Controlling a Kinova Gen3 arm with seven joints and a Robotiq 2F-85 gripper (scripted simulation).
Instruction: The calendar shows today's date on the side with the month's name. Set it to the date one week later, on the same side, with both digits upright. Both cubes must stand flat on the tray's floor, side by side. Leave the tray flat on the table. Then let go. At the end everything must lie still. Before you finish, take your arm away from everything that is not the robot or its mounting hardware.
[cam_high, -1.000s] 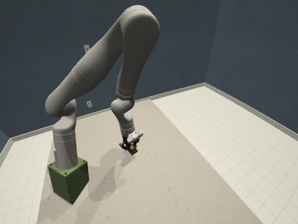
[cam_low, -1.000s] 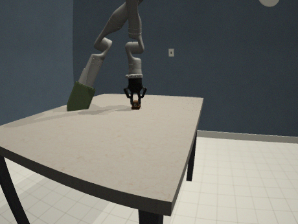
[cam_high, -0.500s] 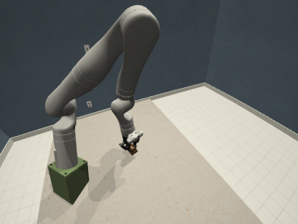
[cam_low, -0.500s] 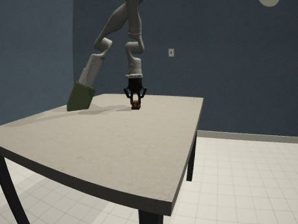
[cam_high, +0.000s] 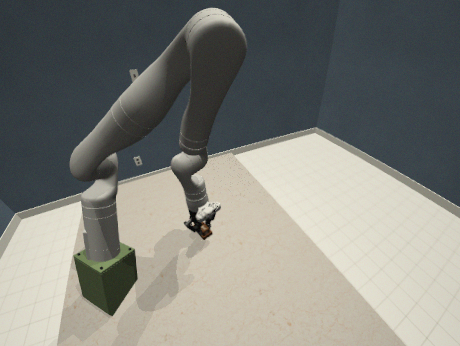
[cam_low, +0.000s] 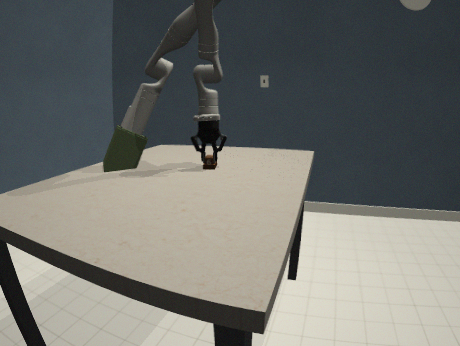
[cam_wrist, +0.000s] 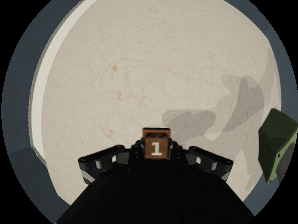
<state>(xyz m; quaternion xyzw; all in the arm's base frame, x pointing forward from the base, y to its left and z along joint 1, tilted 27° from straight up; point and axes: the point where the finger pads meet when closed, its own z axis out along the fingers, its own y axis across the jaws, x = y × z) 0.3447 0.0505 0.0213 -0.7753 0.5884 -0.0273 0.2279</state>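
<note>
Right now my hand is 1 cm above the brown digit cube. The rest, counted from my hand: brown calendar tray 3 cm below, 2 cm to the left, 1 cm behind.
</note>
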